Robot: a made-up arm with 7 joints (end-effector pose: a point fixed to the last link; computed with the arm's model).
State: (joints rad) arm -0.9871 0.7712 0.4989 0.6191 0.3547 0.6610 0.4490
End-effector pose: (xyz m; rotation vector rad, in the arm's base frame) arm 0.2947 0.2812 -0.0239 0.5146 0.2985 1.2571
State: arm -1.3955 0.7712 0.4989 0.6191 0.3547 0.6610 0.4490
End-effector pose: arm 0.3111 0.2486 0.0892 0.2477 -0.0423 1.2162
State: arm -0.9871 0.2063 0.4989 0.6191 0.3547 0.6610 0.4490
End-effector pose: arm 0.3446 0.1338 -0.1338 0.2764 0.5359 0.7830
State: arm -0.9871 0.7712 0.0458 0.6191 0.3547 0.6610 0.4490
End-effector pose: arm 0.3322 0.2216 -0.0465 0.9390 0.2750 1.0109
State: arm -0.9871 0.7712 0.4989 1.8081 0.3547 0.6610 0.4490
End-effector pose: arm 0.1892 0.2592 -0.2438 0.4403 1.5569 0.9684
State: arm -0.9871 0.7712 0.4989 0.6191 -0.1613 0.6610 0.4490
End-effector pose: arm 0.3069 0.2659 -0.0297 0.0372 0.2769 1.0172
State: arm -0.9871 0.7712 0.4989 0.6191 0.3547 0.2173 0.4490
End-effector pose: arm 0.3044 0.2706 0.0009 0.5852 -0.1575 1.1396
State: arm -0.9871 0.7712 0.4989 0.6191 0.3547 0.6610 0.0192
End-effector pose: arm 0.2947 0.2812 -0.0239 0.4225 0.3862 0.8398
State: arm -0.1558 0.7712 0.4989 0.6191 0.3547 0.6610 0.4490
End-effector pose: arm 0.1325 0.3379 -0.1865 1.0472 1.0130 1.2257
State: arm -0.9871 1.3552 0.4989 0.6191 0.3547 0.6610 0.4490
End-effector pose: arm 0.1843 0.3459 0.1255 0.7577 0.0057 1.7264
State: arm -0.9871 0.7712 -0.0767 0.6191 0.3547 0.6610 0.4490
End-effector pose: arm 0.3386 0.2056 -0.0570 1.0492 0.2668 0.9371
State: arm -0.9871 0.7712 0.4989 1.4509 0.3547 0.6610 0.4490
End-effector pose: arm 0.2416 0.2846 -0.1924 0.4771 1.1858 1.0908
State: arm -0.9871 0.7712 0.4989 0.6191 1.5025 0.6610 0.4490
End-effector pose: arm 0.2724 0.2885 0.0124 1.6529 0.2985 1.6426
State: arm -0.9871 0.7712 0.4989 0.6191 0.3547 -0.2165 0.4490
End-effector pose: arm 0.3044 0.2529 0.0225 0.6340 -0.5942 0.9874
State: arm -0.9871 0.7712 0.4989 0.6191 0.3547 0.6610 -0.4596
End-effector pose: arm 0.2947 0.2812 -0.0239 0.3112 0.4638 0.3738
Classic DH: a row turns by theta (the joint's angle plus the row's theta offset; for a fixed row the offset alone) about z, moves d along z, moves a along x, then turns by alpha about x. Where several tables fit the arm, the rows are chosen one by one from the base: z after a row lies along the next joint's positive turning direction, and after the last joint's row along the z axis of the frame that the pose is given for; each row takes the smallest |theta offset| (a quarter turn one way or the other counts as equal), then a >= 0, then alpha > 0; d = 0 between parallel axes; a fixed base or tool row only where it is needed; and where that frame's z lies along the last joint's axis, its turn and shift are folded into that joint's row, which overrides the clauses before.
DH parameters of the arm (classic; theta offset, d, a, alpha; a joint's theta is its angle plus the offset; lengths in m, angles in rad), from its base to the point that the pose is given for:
base (fixed): -0.071 0 0 -1.3004
joint 1: -1.3111 0.0443 -0.016 -1.5708
joint 2: 1.2915 -0.0004 -0.004 1.5708
joint 3: 1.5708 -0.1646 0.0184 -1.5708
joint 4: 1.5708 0.002 0.0113 1.5708
joint 5: 0 0.1618 0 -1.5708
joint 6: -1.5708 0 0.065 1.5708
joint 7: 0 0.0001 0 0

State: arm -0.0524 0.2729 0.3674 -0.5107 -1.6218 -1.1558 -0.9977
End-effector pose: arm 0.1439 0.1923 -0.0806 -0.3455 -1.7812 -0.0635
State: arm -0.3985 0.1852 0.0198 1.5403 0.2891 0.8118 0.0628
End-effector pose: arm 0.0310 0.1292 -0.3681 0.5784 2.1763 0.0876
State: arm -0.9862 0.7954 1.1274 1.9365 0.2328 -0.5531 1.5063
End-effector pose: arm 0.2480 0.2498 -0.2124 -0.0760 0.4474 2.2294
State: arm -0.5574 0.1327 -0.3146 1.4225 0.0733 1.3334 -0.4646
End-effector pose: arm 0.0900 0.1010 -0.3411 0.1286 2.4946 -0.0930
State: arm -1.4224 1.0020 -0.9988 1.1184 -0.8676 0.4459 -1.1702
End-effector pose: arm 0.3519 0.2290 -0.0447 0.0970 0.7558 -0.7336
